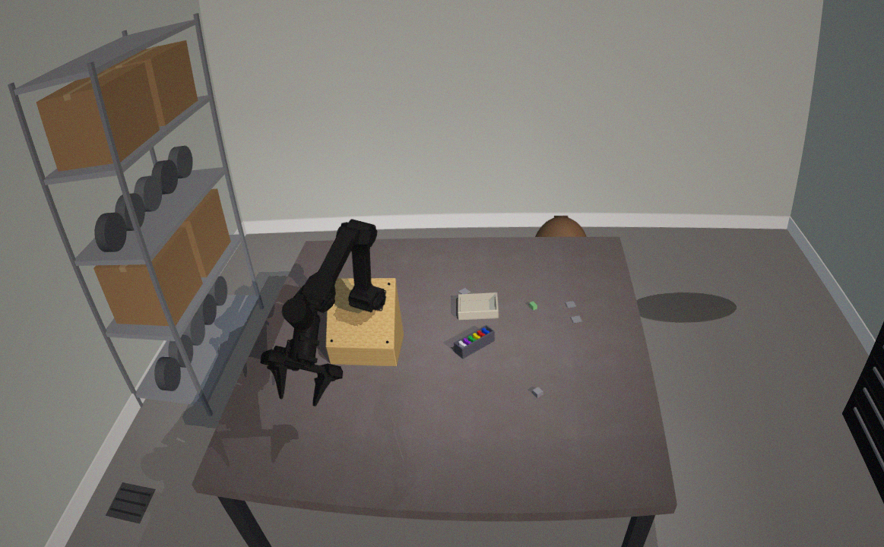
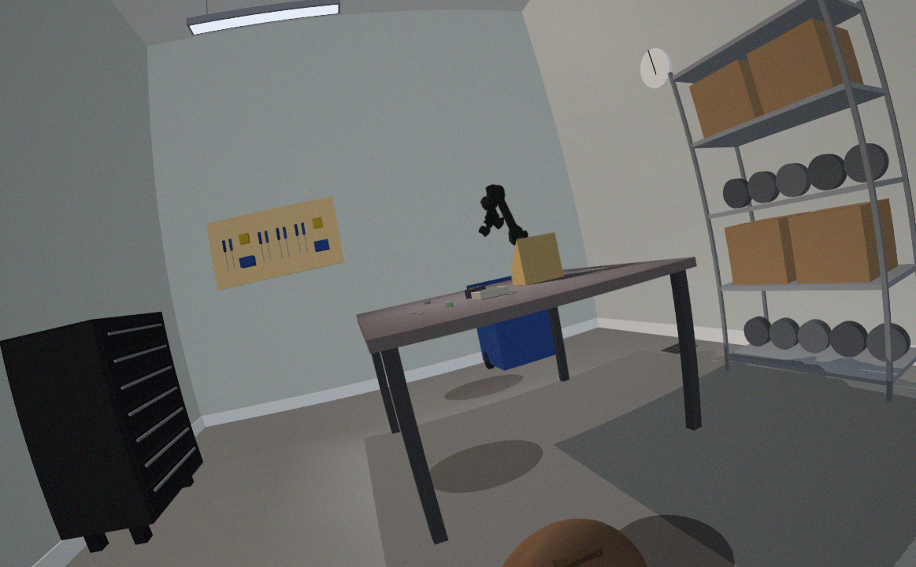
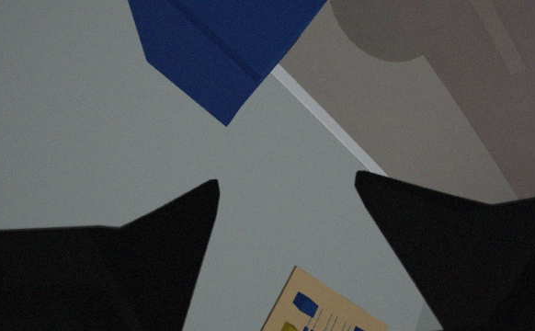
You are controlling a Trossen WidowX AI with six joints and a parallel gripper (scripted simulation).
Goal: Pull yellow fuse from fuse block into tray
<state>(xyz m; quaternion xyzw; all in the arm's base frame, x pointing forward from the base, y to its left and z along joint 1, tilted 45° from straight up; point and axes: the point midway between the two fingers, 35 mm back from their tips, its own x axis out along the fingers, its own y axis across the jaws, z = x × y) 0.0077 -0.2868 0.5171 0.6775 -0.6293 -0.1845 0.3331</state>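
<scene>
Right now my gripper tip is 630 mm to the right of the yellow fuse, 300 mm above it and 270 mm short of it. Also, from my gripper tip: tray (810 mm to the left, 320 mm below, 240 mm ahead).
</scene>
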